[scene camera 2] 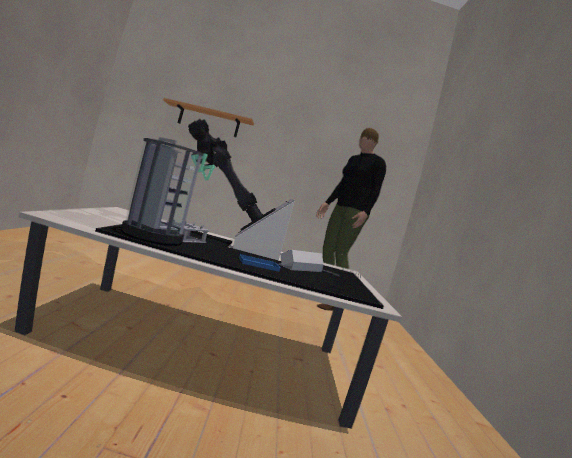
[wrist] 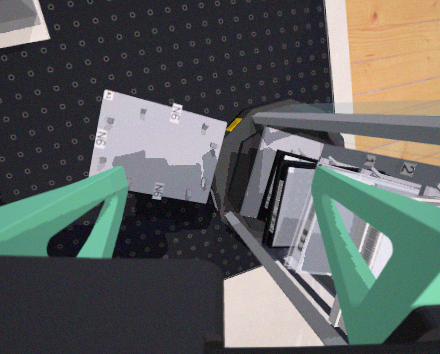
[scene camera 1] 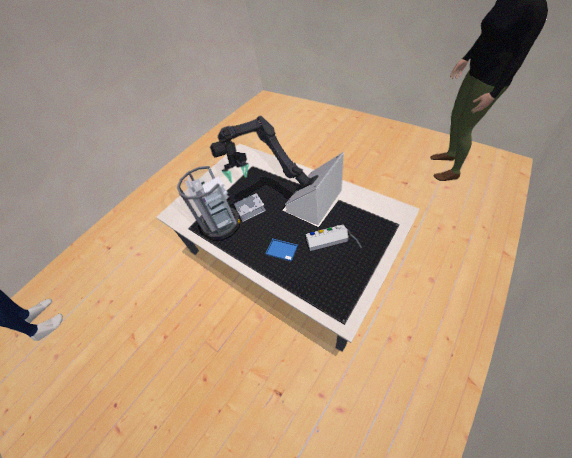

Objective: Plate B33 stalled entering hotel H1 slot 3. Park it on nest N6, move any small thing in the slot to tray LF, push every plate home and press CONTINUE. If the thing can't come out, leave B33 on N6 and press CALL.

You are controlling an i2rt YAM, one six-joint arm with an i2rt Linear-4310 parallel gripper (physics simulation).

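Frame: origin at the arm's base, x ahead, y left, z up, level; millimetres.
Where they show: gripper, fingertip midpoint: (scene camera 2: 203, 176) (wrist: 219, 177) (scene camera 1: 238, 180); arm's base at its link origin: (scene camera 2: 258, 220) (scene camera 1: 307, 183).
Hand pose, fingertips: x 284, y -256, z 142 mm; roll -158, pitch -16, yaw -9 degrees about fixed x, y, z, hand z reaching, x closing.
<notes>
Each offset is from my fingertips to the top centre of the thing.
My gripper (scene camera 1: 237, 177) (scene camera 2: 205, 167) (wrist: 219, 177) is open and empty, above and beside the upper part of the round hotel {169 mm ahead, 106 mm right, 106 mm up} (scene camera 1: 222, 235) (scene camera 2: 165, 195) (wrist: 272, 267). In the wrist view, its right finger overlaps the stacked plates. A clear plate {126 mm ahead, 83 mm right, 27 mm down} (wrist: 320, 250), its label seeming to read B33, sticks out past black-rimmed plates {128 mm ahead, 84 mm right, 78 mm down} (wrist: 287, 210); its slot is unclear. Nest N6 {20 mm back, 17 mm right, 217 mm down} (scene camera 1: 250, 205) (scene camera 2: 196, 234) (wrist: 160, 135) is bare beside the hotel. A blue tray {108 mm ahead, 344 mm left, 275 mm down} (scene camera 1: 281, 250) (scene camera 2: 259, 262) lies on the mat, label unreadable. The button box {89 mm back, 517 mm left, 209 mm down} (scene camera 1: 327, 237) (scene camera 2: 302, 261) has coloured buttons. No small thing in the slot is discernible.
The grey wedge-shaped arm mount (scene camera 1: 325, 200) (scene camera 2: 270, 232) stands between the nest and button box. Curved grey posts surround the hotel's plates. A person (scene camera 1: 505, 50) (scene camera 2: 360, 180) stands beyond the table. Another person's shoes (scene camera 1: 47, 327) show at left. A wooden shelf (scene camera 2: 210, 111) hangs on the wall.
</notes>
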